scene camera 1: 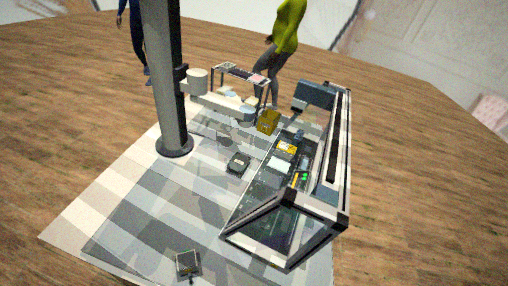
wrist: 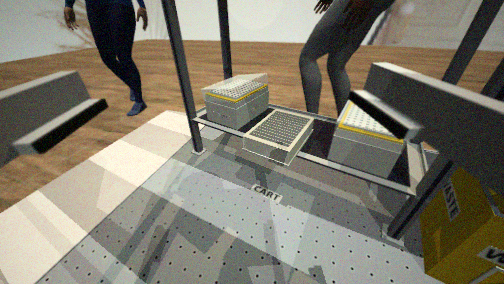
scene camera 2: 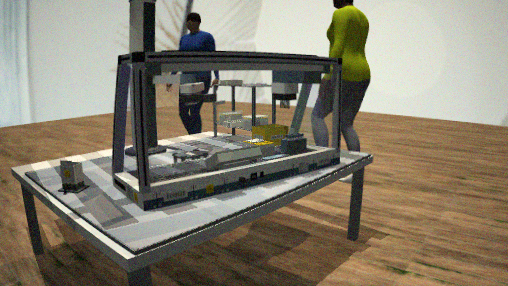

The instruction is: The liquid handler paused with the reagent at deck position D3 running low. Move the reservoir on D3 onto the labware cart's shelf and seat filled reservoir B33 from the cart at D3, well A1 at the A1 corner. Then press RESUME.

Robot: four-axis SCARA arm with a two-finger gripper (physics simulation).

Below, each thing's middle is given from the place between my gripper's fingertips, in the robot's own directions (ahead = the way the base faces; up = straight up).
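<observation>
Yellow waste bin [wrist: 454, 226]: 14 cm to the left of my hand, 20 cm below it, 31 cm ahead of it.
</observation>
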